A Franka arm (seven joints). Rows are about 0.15 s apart.
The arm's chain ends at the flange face. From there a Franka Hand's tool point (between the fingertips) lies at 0.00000 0.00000 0.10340 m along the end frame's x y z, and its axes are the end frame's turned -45 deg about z.
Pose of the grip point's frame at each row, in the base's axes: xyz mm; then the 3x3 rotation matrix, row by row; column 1 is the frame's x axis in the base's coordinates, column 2 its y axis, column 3 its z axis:
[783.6, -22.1, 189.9], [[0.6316, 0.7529, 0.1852], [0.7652, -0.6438, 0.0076], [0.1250, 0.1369, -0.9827]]
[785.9, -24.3, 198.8], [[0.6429, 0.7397, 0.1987], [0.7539, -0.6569, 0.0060], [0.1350, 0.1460, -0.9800]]
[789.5, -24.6, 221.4], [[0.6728, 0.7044, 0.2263], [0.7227, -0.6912, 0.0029], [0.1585, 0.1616, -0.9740]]
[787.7, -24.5, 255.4], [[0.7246, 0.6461, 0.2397], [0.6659, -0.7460, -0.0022], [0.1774, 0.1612, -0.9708]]
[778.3, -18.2, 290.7], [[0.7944, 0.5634, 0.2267], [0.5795, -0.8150, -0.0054], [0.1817, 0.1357, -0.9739]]
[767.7, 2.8, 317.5], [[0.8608, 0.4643, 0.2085], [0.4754, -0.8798, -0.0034], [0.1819, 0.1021, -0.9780]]
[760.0, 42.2, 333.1], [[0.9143, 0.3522, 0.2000], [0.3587, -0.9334, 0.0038], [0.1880, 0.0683, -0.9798]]
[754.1, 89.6, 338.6], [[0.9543, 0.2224, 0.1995], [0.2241, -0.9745, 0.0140], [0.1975, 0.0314, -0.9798]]
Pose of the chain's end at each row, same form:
[764.5, -22.9, 291.5], [[0.9790, 0.0858, 0.1852], [0.0858, -0.9963, 0.0076], [0.1852, 0.0084, -0.9827]]
[765.4, -24.9, 300.1], [[0.9776, 0.0684, 0.1987], [0.0686, -0.9976, 0.0060], [0.1987, 0.0078, -0.9800]]
[766.1, -24.9, 322.1], [[0.9738, 0.0223, 0.2263], [0.0223, -0.9998, 0.0029], [0.2263, 0.0022, -0.9740]]
[762.9, -24.3, 355.8], [[0.9692, -0.0555, 0.2397], [-0.0566, -0.9984, -0.0022], [0.2394, -0.0115, -0.9708]]
[754.9, -17.6, 391.4], [[0.9601, -0.1633, 0.2267], [-0.1665, -0.9861, -0.0054], [0.2244, -0.0325, -0.9739]]
[746.1, 3.2, 418.6], [[0.9370, -0.2804, 0.2085], [-0.2860, -0.9583, -0.0034], [0.2008, -0.0564, -0.9780]]
[739.3, 41.8, 434.4], [[0.8956, -0.3975, 0.2000], [-0.4064, -0.9137, 0.0038], [0.1812, -0.0846, -0.9798]]
[733.5, 88.2, 439.9], [[0.8321, -0.5175, 0.1995], [-0.5306, -0.8475, 0.0140], [0.1619, -0.1175, -0.9798]]

